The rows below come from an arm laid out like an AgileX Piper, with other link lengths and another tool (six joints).
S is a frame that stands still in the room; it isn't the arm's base.
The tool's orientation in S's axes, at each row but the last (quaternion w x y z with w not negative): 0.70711 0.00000 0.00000 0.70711; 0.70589 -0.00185 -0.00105 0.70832; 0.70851 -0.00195 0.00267 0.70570; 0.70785 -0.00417 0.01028 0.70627; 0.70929 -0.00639 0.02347 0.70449; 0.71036 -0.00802 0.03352 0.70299; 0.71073 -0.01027 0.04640 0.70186; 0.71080 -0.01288 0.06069 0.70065
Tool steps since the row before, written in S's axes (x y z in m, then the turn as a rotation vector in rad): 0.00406 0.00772 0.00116 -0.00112 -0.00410 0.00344; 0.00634 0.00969 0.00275 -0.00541 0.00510 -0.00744; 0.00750 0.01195 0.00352 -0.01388 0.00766 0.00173; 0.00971 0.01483 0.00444 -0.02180 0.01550 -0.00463; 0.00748 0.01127 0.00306 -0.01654 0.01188 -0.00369; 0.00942 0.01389 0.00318 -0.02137 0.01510 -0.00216; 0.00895 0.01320 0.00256 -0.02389 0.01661 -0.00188; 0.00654 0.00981 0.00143 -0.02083 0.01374 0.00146
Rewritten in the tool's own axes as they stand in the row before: 0.00772 -0.00406 0.00116 -0.00410 0.00112 0.00344; 0.00967 -0.00638 0.00273 0.00513 0.00542 -0.00741; 0.01196 -0.00745 0.00361 0.00759 0.01391 0.00177; 0.01476 -0.00964 0.00483 0.01554 0.02180 -0.00450; 0.01118 -0.00732 0.00371 0.01192 0.01653 -0.00359; 0.01377 -0.00914 0.00433 0.01500 0.02145 -0.00205; 0.01304 -0.00862 0.00406 0.01646 0.02400 -0.00178; 0.00968 -0.00625 0.00288 0.01329 0.02112 0.00145
